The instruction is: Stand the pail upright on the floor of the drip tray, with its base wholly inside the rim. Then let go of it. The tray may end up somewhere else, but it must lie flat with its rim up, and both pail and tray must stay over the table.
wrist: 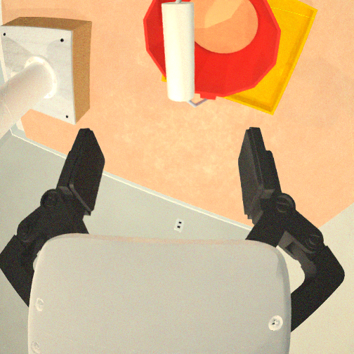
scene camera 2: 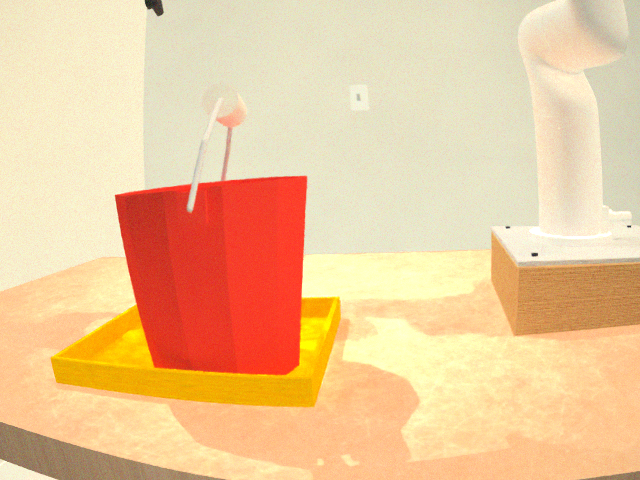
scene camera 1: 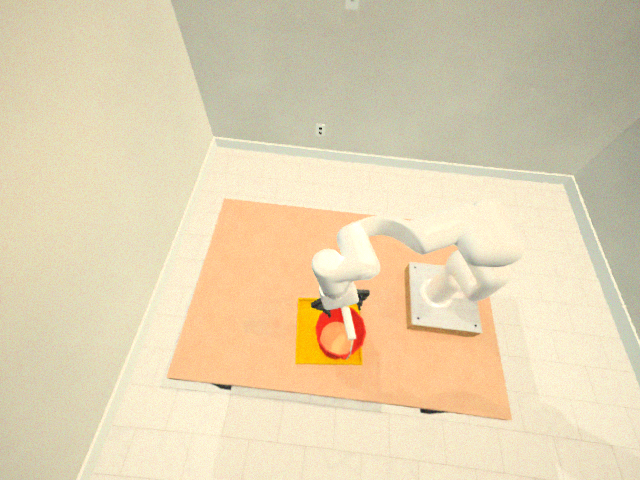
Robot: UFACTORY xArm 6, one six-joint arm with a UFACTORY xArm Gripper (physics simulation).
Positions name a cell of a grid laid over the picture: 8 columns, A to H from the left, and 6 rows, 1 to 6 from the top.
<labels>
red pail: wrist E1; scene camera 2 C4; scene camera 1 E5
</labels>
